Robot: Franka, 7 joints.
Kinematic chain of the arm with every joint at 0, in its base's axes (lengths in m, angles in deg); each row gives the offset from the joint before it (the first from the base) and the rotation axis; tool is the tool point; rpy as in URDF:
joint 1: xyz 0 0 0.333 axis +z
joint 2: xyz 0 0 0 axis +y
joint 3: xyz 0 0 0.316 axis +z
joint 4: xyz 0.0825 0 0 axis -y
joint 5: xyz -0.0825 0 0.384 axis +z
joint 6: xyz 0 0 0 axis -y
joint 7: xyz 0.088 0 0 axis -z
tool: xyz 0 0 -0.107 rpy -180 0 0
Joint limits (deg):
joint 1: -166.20..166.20
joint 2: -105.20..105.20
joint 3: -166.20..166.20
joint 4: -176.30..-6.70
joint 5: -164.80..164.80
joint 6: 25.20..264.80
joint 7: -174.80..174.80
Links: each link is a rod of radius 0.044 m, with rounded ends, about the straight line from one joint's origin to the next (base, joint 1, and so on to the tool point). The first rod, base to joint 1, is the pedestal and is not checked.
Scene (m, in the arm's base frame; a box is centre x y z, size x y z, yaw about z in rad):
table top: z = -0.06
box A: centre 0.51 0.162 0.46 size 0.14 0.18 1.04 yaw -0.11
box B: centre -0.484 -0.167 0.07 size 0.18 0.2 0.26 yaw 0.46
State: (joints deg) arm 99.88 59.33 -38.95 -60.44 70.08 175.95 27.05
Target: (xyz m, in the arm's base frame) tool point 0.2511 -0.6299 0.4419
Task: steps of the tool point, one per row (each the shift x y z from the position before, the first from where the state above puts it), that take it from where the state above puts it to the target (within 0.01 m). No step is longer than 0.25 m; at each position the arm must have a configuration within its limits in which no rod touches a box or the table.
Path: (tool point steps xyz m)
1: 0.0411 -0.0532 0.1610
2: 0.0193 -0.0876 0.1409
3: -0.0027 -0.1096 0.1108
4: -0.0213 -0.1173 0.0762
5: -0.0337 -0.1123 0.0428
6: -0.0384 -0.0979 0.0149
7: 0.0742 -0.1443 0.0336
8: 0.0551 -0.1704 -0.0105
9: 0.0267 -0.1788 -0.0638
10: -0.0057 -0.1614 -0.1180
11: -0.0336 -0.1170 -0.1619
12: -0.0488 -0.0525 -0.1848

